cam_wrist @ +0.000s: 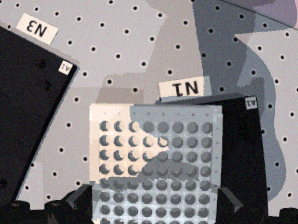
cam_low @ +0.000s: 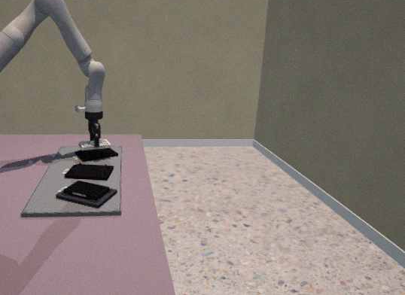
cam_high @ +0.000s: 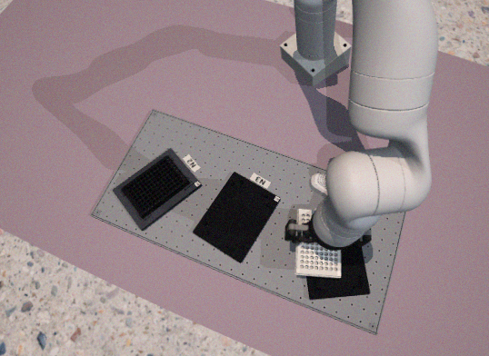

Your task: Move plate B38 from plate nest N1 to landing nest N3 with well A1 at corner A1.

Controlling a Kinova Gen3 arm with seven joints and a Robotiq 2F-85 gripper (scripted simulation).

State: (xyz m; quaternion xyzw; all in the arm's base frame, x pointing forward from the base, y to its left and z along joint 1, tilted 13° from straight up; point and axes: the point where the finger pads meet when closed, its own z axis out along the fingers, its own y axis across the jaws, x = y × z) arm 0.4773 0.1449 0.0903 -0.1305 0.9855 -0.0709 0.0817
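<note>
The landing nest N3 is 1 cm behind my hand, 17 cm to the right of it and 6 cm below it. From my hand the other things lie so: N1 label: 8 cm behind, 7 cm below; then plate B38: 1 cm below; then plate nest N1: 4 cm to the left, 6 cm below.
</note>
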